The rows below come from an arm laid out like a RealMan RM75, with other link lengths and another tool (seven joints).
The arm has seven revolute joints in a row. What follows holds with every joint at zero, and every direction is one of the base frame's.
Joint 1 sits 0.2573 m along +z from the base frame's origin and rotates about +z.
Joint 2 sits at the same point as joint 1 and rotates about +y.
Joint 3 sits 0.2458 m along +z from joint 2 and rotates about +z.
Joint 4 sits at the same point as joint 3 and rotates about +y.
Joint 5 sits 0.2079 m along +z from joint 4 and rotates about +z.
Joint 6 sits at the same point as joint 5 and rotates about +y.
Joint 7 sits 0.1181 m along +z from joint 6 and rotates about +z.
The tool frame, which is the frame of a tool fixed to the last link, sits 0.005 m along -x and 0.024 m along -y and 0.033 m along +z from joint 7; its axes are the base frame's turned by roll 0, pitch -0.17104 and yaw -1.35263 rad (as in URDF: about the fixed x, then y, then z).
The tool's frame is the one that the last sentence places.
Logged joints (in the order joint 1, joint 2, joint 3, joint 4, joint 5, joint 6, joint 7), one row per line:
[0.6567, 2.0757, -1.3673, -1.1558, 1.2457, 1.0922, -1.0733]
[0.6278, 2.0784, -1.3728, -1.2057, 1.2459, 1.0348, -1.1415]
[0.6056, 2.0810, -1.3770, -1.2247, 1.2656, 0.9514, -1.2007]
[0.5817, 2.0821, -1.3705, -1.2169, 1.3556, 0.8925, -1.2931]
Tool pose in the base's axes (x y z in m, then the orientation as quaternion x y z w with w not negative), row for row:
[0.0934, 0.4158, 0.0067, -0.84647, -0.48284, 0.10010, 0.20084]
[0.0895, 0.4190, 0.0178, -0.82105, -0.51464, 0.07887, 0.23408]
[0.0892, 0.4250, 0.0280, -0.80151, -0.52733, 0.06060, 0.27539]
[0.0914, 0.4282, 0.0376, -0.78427, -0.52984, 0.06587, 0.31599]
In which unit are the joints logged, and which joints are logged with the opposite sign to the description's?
The joints are logged in radians. Opposite sign: none.
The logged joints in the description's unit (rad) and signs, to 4 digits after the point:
[0.6567, 2.0757, -1.3673, -1.1558, 1.2457, 1.0922, -1.0733]
[0.6278, 2.0784, -1.3728, -1.2057, 1.2459, 1.0348, -1.1415]
[0.6056, 2.0810, -1.3770, -1.2247, 1.2656, 0.9514, -1.2007]
[0.5817, 2.0821, -1.3705, -1.2169, 1.3556, 0.8925, -1.2931]

